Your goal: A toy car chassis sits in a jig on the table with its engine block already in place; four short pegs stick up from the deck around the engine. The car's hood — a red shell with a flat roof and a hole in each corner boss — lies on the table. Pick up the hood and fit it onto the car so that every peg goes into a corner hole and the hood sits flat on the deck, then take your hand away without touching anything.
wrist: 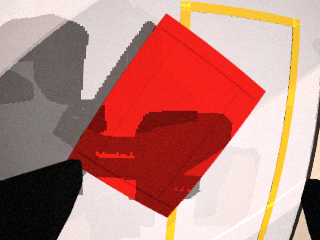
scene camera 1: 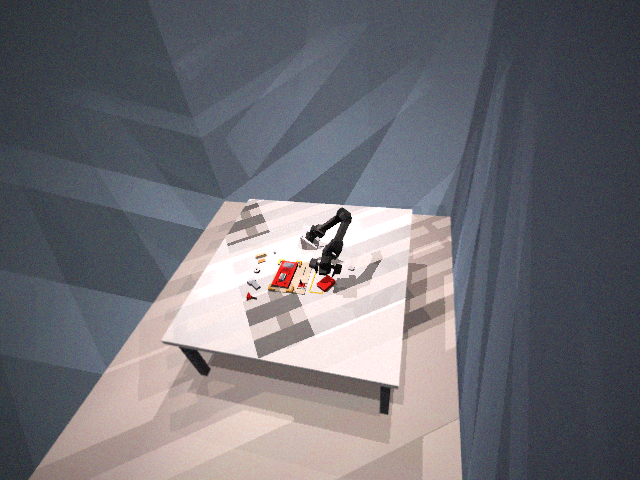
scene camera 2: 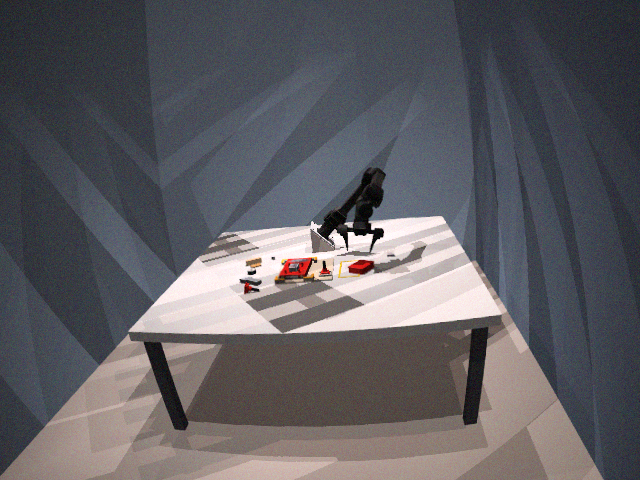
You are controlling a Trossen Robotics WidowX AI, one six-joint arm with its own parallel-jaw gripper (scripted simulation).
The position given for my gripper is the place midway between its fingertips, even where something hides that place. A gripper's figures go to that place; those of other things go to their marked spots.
Labels:
My gripper (wrist: 197, 184) is 10 cm from the lens. A red hood (wrist: 178, 103) is 14 cm from the lens.

